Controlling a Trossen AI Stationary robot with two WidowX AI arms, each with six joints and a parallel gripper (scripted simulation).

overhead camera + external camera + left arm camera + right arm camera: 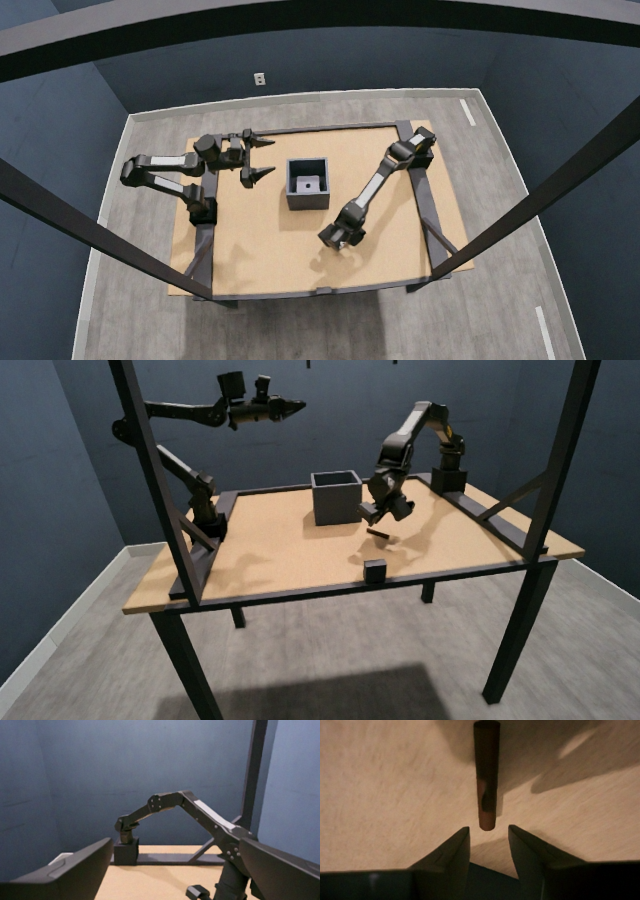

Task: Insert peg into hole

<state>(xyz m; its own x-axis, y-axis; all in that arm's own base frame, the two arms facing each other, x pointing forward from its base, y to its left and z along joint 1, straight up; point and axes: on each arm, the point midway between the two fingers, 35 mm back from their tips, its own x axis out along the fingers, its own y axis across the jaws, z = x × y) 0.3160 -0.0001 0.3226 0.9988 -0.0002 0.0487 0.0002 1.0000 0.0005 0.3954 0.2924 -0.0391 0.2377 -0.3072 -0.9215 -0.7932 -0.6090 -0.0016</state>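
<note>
Right now my right hand is 10 mm past the dark brown peg and 50 mm above it. Round my right hand: light plate: 200 mm ahead, 60 mm to the left, 20 mm below.
</note>
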